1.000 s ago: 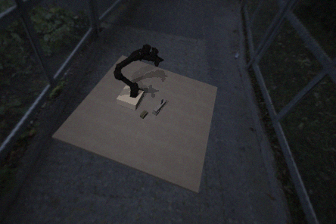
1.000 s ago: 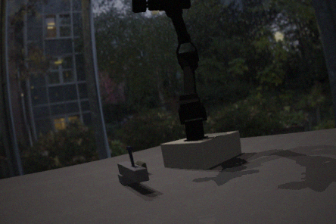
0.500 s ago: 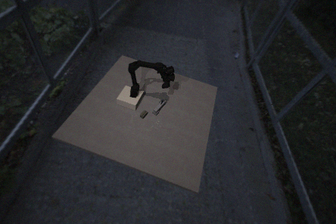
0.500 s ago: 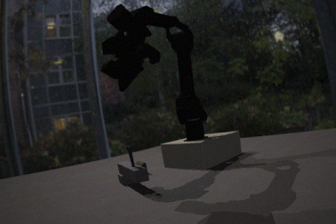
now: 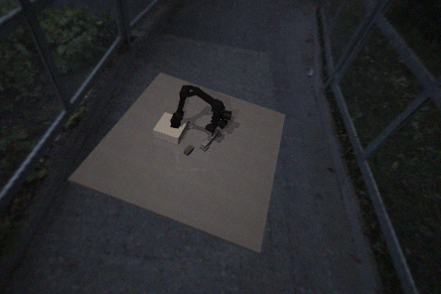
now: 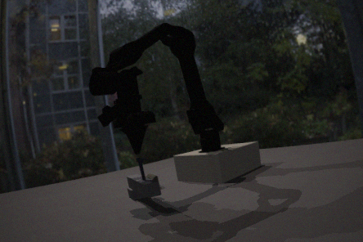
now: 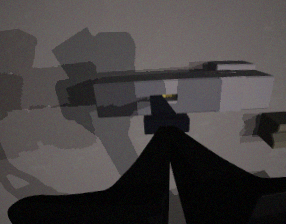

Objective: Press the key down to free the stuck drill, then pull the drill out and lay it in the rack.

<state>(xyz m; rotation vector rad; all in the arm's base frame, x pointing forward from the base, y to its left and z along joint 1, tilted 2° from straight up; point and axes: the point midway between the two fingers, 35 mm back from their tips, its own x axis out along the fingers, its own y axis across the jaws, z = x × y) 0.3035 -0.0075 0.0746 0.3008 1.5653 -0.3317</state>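
Now: gripper tip 40 mm above the dark key. Also, from my gripper tip: olive rack (150 mm to the right, 150 mm behind, 120 mm below); yellow drill (90 mm below, 50 mm to the right, 20 mm behind); grey block (100 mm below, 30 mm to the right, 20 mm behind).
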